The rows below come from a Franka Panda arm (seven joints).
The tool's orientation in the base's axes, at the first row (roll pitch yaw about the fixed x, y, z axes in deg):
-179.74 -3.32 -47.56
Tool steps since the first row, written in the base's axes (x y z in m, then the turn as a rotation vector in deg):
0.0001 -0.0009 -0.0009 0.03 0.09 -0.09
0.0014 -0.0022 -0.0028 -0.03 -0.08 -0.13
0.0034 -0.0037 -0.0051 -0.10 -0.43 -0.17
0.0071 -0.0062 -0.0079 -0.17 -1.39 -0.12
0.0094 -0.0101 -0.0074 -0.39 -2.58 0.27
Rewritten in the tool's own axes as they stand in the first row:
0.0007 0.0005 0.0009 -0.05 -0.08 0.09
0.0024 0.0005 0.0029 0.03 0.08 0.13
0.0047 0.0000 0.0054 0.24 0.36 0.18
0.0089 -0.0010 0.0084 0.90 1.06 0.17
0.0133 -0.0001 0.0082 1.65 2.03 -0.18

